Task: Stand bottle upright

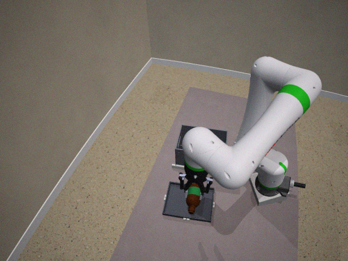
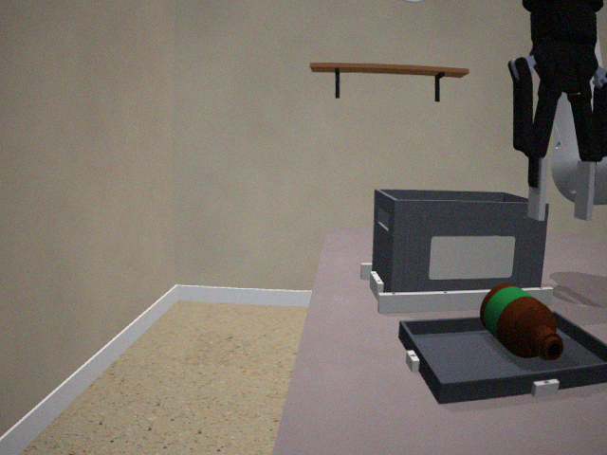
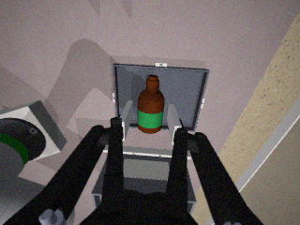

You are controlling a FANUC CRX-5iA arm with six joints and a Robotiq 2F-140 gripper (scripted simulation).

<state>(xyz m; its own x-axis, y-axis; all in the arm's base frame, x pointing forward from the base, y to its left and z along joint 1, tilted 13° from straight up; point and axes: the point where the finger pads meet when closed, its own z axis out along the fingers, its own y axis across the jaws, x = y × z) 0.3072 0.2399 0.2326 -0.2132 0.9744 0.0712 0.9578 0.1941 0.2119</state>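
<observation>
Now: hand 180 mm above the bottle, 50 mm to the left of it and 10 mm short of it. From my hand the other things lie so: tray: 200 mm below, 40 mm to the right, 30 mm ahead; crate: 340 mm to the right, 130 mm below, 80 mm ahead.
</observation>
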